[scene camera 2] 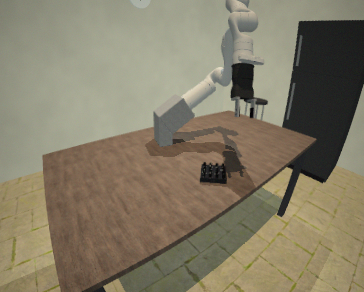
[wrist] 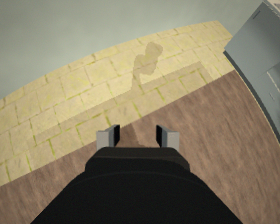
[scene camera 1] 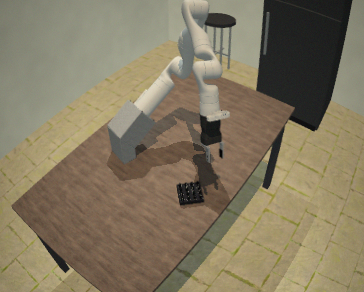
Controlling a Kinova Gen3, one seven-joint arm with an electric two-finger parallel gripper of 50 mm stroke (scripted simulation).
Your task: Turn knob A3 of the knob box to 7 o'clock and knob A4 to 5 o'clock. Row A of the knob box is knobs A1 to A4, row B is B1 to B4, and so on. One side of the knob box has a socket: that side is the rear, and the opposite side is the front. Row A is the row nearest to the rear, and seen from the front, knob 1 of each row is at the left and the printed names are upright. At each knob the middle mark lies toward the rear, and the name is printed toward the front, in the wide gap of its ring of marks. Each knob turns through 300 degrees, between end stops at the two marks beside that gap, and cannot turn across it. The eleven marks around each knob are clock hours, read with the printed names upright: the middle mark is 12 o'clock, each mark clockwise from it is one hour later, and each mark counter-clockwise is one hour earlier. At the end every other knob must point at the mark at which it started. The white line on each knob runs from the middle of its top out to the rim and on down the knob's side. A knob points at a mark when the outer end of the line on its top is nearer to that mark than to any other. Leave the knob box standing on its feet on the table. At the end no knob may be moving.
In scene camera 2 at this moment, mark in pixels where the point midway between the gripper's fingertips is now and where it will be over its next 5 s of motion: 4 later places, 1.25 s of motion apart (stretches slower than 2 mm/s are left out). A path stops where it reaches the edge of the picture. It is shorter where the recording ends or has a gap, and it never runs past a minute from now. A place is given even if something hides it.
The gripper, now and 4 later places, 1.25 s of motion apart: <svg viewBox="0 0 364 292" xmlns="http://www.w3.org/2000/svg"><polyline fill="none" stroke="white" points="244,117 233,133 226,143 221,151 215,158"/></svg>
